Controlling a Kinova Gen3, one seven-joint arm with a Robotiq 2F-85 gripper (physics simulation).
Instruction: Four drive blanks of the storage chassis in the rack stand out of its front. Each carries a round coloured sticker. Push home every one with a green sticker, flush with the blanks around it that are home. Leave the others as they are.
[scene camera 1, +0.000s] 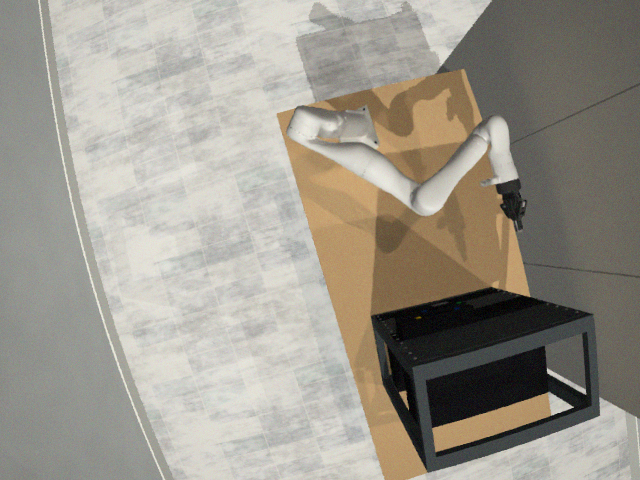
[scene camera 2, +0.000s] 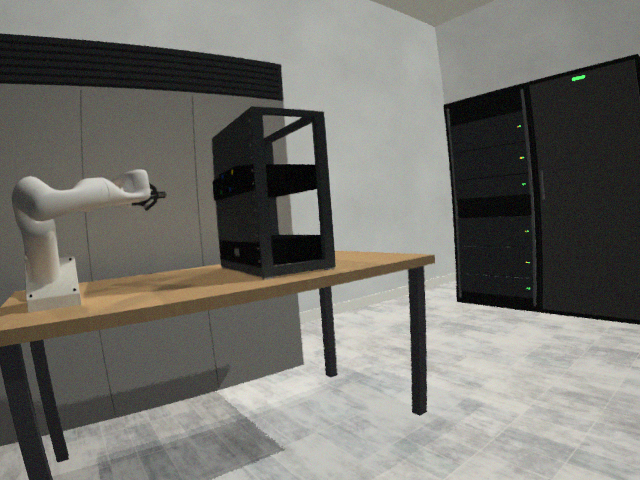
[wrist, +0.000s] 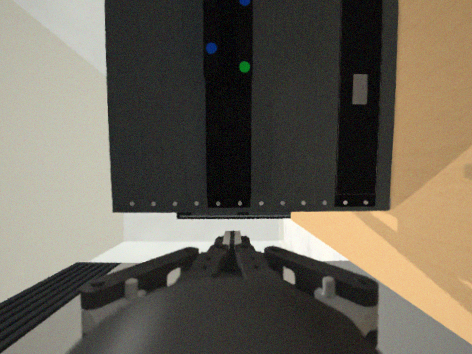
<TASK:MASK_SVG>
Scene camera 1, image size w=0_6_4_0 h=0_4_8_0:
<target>my gripper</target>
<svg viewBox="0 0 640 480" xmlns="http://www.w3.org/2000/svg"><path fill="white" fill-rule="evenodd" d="M496 184L497 193L499 195L502 194L503 204L500 204L501 209L508 219L511 218L513 220L515 231L523 231L521 218L525 216L527 200L523 200L519 193L519 189L521 189L519 178Z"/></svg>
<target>rack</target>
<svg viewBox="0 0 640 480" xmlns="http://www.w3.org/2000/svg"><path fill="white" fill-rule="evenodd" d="M594 314L489 287L424 304L371 315L383 386L427 473L495 454L600 416ZM574 407L496 435L435 452L432 430L434 427L477 416L548 392ZM398 392L406 391L409 410ZM545 345L582 334L586 395L547 373Z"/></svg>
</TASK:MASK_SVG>
